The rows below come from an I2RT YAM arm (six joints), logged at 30 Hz.
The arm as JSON. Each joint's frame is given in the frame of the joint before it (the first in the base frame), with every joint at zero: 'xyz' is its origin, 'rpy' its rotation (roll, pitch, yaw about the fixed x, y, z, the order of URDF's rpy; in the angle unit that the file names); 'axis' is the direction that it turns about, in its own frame. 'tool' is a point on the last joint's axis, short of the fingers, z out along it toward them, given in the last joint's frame.
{
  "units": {
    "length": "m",
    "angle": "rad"
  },
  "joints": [
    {
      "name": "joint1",
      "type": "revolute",
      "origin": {
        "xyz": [
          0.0,
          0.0,
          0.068
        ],
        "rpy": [
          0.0,
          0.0,
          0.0
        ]
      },
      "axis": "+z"
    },
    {
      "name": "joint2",
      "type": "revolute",
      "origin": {
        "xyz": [
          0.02,
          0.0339,
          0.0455
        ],
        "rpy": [
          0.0,
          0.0,
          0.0
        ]
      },
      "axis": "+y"
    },
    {
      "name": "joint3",
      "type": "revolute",
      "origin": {
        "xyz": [
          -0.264,
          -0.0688,
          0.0
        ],
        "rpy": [
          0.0,
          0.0,
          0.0
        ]
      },
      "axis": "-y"
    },
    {
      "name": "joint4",
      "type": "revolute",
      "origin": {
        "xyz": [
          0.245,
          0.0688,
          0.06
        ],
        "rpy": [
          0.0,
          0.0,
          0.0
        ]
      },
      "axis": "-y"
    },
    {
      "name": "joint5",
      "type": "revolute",
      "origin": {
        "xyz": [
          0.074,
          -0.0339,
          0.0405
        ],
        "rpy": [
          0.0,
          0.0,
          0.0
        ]
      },
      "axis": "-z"
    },
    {
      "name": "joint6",
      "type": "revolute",
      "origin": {
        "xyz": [
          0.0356,
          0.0,
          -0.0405
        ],
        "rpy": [
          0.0,
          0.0,
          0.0
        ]
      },
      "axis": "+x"
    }
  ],
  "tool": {
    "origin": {
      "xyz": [
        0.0,
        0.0,
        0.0
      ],
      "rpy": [
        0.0,
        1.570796,
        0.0
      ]
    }
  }
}
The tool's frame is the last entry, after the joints.
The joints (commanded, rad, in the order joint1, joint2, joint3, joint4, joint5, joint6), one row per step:
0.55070 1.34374 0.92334 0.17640 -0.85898 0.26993
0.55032 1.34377 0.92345 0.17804 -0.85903 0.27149
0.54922 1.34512 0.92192 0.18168 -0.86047 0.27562
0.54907 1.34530 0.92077 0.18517 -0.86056 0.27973
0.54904 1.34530 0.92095 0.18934 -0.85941 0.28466
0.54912 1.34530 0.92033 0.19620 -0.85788 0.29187
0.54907 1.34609 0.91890 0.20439 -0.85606 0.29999
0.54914 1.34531 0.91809 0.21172 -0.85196 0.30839
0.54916 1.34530 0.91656 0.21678 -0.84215 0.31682
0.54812 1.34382 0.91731 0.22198 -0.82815 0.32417
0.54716 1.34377 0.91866 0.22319 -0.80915 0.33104
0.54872 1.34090 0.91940 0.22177 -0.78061 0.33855
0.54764 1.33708 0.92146 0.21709 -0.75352 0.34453
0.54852 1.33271 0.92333 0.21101 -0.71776 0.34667
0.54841 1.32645 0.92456 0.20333 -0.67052 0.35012
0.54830 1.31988 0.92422 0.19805 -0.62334 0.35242
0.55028 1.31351 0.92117 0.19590 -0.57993 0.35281
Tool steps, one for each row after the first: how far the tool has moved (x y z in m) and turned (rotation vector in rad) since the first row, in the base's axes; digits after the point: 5 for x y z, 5 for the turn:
0.00011 -0.00007 0.00018 0.00113 0.00006 -0.00058
0.00046 -0.00020 -0.00037 0.00242 0.00363 -0.00093
0.00051 -0.00022 -0.00048 0.00416 0.00582 -0.00163
0.00065 -0.00018 -0.00004 0.00692 0.00678 -0.00352
0.00078 -0.00011 0.00039 0.01095 0.00832 -0.00601
0.00105 -0.00002 0.00044 0.01494 0.01095 -0.00902
0.00114 -0.00005 0.00106 0.01930 0.01246 -0.01414
0.00148 -0.00011 0.00096 0.02076 0.01649 -0.02492
0.00204 -0.00053 0.00207 0.02358 0.01568 -0.04065
0.00296 -0.00085 0.00256 0.02309 0.01788 -0.06120
0.00320 -0.00098 0.00335 0.02116 0.01992 -0.08870
0.00372 -0.00186 0.00457 0.01885 0.02144 -0.11723
0.00405 -0.00245 0.00569 0.01398 0.01903 -0.15175
0.00453 -0.00371 0.00693 0.00757 0.01673 -0.19875
0.00489 -0.00510 0.00795 0.00172 0.01238 -0.24552
0.00468 -0.00602 0.00831 -0.00386 0.00650 -0.28620

